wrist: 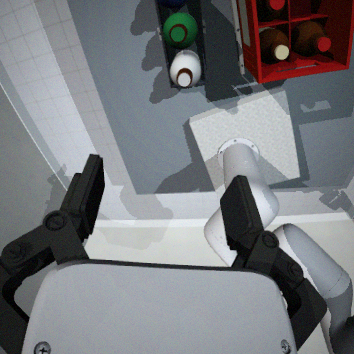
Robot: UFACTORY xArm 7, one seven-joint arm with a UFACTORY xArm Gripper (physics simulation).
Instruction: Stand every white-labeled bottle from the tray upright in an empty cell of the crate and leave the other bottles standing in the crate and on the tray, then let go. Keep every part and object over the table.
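Places are measured from the arm's base along level axes (x right, y down, z ahead), in millimetres.
Pixels of known places: gripper, fingertip midpoint: [167, 178]; arm's base, link origin: [237, 155].
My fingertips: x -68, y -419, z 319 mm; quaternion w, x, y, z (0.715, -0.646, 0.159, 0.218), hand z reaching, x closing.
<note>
Ahead of a thing's pixels: the offset from my fingertips to its top centre. "pt": to the spot under its first point. Level surfaces: height alone.
My gripper [167, 178] is open and empty, high above the scene; its fingers are well apart from the bottles. At the top of the wrist view a dark narrow tray {pt dz -21, dx +36, dy +472 mm} [204, 55] holds a white bottle {dz -30, dx -16, dy +338 mm} [185, 66] at its near end, a green bottle {dz +56, dx -1, dy +338 mm} [180, 29] next to it and a blue bottle {pt dz +112, dx +2, dy +382 mm} [171, 2], cut off by the frame edge. All three stand upright. The red crate {pt dz -74, dx +225, dy +322 mm} [305, 73] is at the top right, partly out of frame. Brown bottles stand in it: one with a cream cap {dz -27, dx +184, dy +334 mm} [281, 52], one with a red cap {dz -28, dx +267, dy +334 mm} [324, 44], and another red-capped one {pt dz +59, dx +183, dy +334 mm} [277, 3] behind.
A pale speckled base block [270, 117] lies below the crate, with the white robot arm [245, 165] rising from it and running to the lower right. The grey-blue table top {dy +497 mm} [130, 125] lies around the tray. A tiled pale strip [55, 65] runs along the left.
</note>
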